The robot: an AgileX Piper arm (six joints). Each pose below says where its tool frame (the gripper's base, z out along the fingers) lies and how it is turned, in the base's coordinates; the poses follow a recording.
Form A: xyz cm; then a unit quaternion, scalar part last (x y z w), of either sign.
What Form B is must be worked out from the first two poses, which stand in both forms.
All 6 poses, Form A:
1: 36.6, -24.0, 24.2, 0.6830, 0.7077, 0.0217, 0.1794
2: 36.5, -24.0, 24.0, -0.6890, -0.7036, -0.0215, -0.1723
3: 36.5, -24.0, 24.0, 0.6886, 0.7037, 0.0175, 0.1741
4: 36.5, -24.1, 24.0, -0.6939, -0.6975, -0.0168, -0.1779
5: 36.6, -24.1, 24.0, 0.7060, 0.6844, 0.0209, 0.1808
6: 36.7, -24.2, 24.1, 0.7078, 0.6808, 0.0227, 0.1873
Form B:
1: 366, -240, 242, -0.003, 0.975, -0.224, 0.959, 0.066, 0.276
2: 365, -240, 240, 0.009, 0.977, -0.213, 0.962, 0.050, 0.268
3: 365, -240, 240, 0.009, 0.975, -0.221, 0.963, 0.051, 0.264
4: 365, -241, 240, 0.026, 0.974, -0.225, 0.962, 0.036, 0.270
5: 366, -241, 240, 0.062, 0.974, -0.218, 0.959, 0.002, 0.284
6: 367, -242, 241, 0.072, 0.972, -0.223, 0.955, -0.003, 0.296
